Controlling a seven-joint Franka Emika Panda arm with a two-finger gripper.
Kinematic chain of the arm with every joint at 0, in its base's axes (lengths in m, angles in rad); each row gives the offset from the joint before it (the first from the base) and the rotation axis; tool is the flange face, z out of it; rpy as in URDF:
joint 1: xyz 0 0 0.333 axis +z
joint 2: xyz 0 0 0 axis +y
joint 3: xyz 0 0 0.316 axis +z
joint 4: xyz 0.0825 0 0 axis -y
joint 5: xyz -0.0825 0 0.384 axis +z
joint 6: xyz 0 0 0 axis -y
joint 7: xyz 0.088 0 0 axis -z
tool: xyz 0 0 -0.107 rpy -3.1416 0 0
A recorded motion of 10 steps. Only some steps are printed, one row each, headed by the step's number.
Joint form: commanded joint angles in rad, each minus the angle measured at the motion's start. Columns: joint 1, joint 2, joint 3, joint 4, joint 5, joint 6, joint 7.
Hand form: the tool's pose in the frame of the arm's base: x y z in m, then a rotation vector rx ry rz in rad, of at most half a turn. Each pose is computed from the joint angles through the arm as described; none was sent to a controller.
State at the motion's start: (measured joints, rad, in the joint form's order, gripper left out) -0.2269 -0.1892 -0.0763 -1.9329 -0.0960 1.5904 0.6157
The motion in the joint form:
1: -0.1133 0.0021 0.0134 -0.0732 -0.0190 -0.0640 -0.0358
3: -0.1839 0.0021 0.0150 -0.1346 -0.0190 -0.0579 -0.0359
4: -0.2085 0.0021 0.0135 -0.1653 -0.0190 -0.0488 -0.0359
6: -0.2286 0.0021 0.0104 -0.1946 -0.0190 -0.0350 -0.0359
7: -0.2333 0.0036 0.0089 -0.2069 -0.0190 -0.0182 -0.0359
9: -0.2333 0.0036 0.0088 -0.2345 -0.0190 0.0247 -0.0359
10: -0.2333 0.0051 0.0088 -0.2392 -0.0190 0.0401 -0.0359
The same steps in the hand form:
1: 0.4253 -0.1970 0.5170 2.6403 -1.3886 -0.4244
3: 0.4031 -0.2215 0.4902 2.5879 -1.4697 -0.5140
4: 0.3936 -0.2298 0.4772 2.5686 -1.4991 -0.5491
6: 0.3851 -0.2368 0.4652 2.5531 -1.5252 -0.5750
7: 0.3837 -0.2390 0.4599 2.5519 -1.5321 -0.5714
9: 0.3840 -0.2386 0.4499 2.5596 -1.5301 -0.5489
10: 0.3851 -0.2390 0.4478 2.5629 -1.5302 -0.5352

